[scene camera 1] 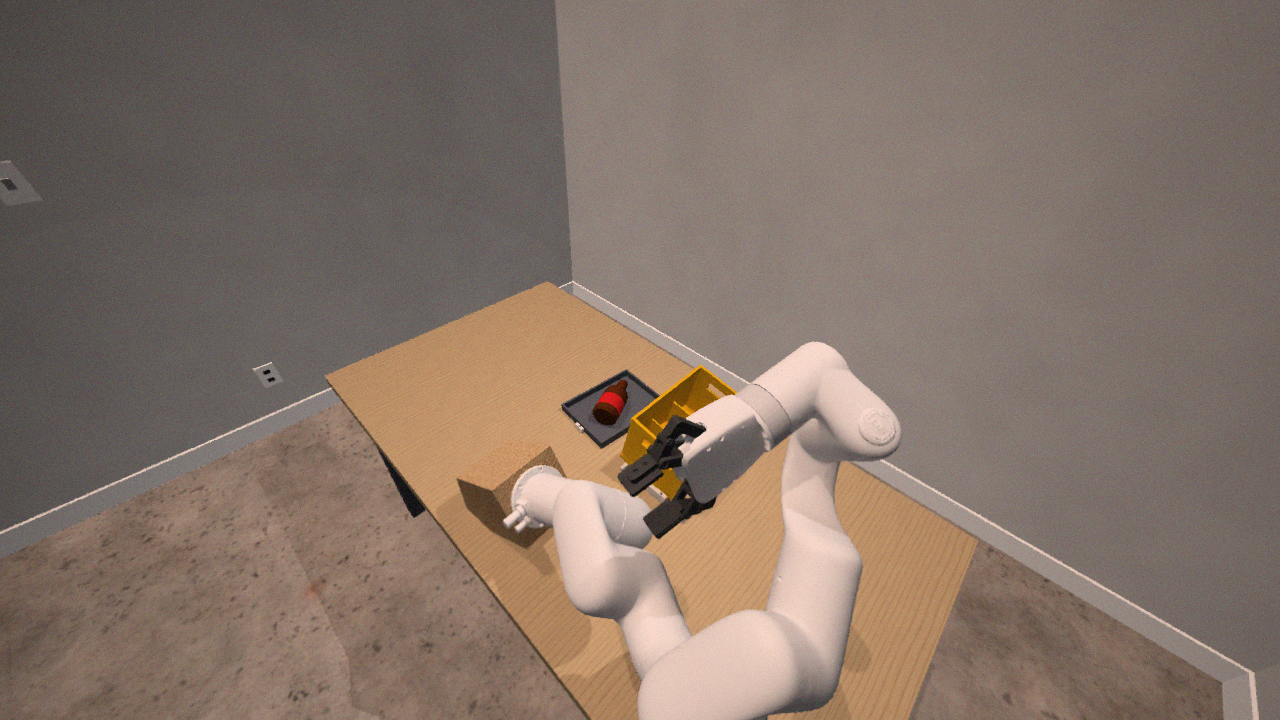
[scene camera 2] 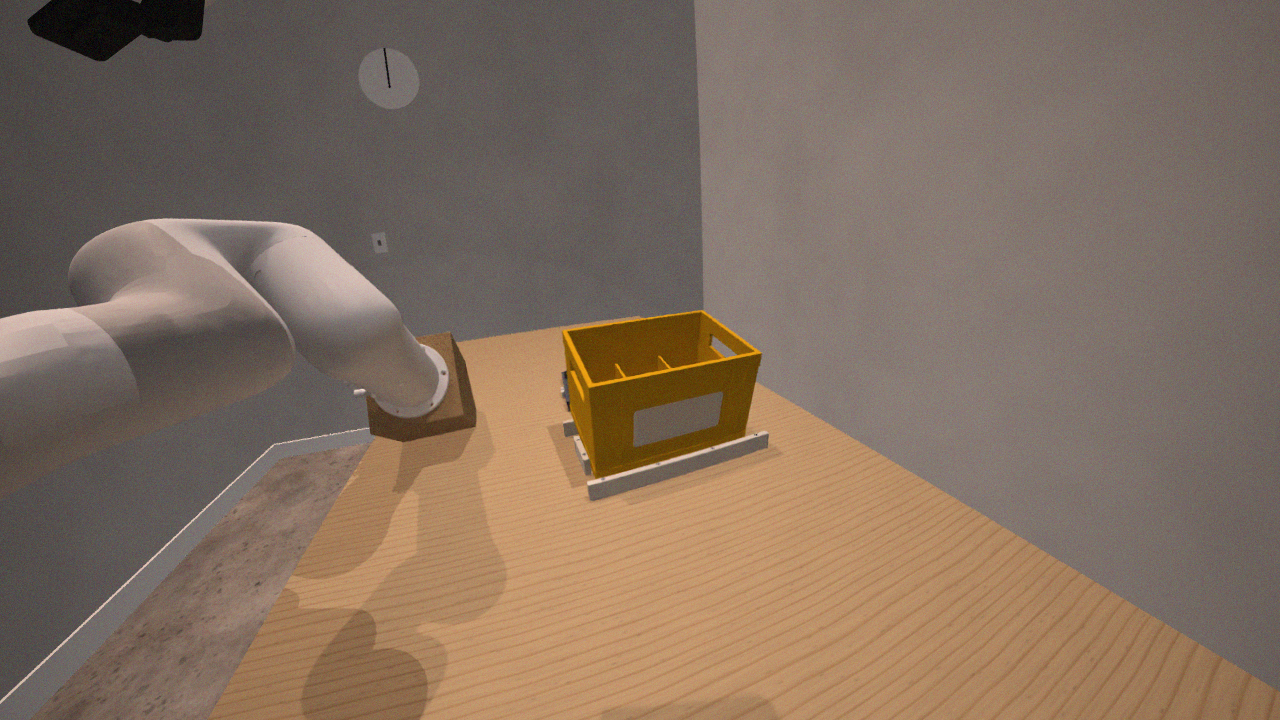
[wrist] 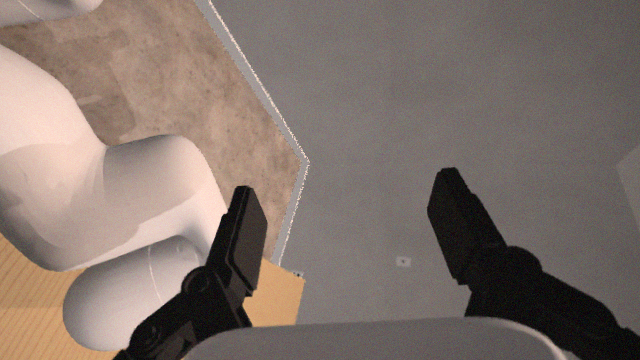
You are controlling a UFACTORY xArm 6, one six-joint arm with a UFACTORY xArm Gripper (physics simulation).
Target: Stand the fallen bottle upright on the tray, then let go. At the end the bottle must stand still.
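Places are measured from the arm's base along level axes (x right, y ahead, z up), in millimetres.
Pixels of known places: gripper, fingertip midpoint: (scene camera 1: 637, 509) (wrist: 344, 197); arm's base at its link origin: (scene camera 1: 538, 496) (scene camera 2: 411, 380).
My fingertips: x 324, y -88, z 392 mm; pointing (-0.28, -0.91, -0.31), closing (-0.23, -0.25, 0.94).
For each thing: its top centre in the pictures, then the offset to it from my fingertips.
- brown bottle at its top centre: (scene camera 1: 614, 390) dx -477, dy +493, dz -471 mm
- dark tray at its top centre: (scene camera 1: 615, 402) dx -476, dy +496, dz -525 mm
- white rail at its top centre: (scene camera 2: 686, 456) dx -99, dy +476, dz -520 mm
A brown bottle (scene camera 1: 611, 402) with a red label lies on its side on the dark tray (scene camera 1: 631, 413) in scene camera 1, its neck toward the tray's far edge. My gripper (scene camera 1: 639, 503) (wrist: 344, 197) is open and empty. It hangs in the air on the near side of the yellow crate, well apart from the bottle. Neither the bottle nor the tray shows in the wrist view. In scene camera 2 the bottle does not show, and a small dark part of the tray (scene camera 2: 566, 391) shows behind the crate.
A yellow crate (scene camera 1: 666, 405) (scene camera 2: 613, 434) with dividers stands beside the tray, between it and my gripper. A white rail (scene camera 2: 680, 464) runs along the crate's base. My arm's base is fixed to a brown block (scene camera 1: 497, 479) (scene camera 2: 462, 385) at the table's edge.
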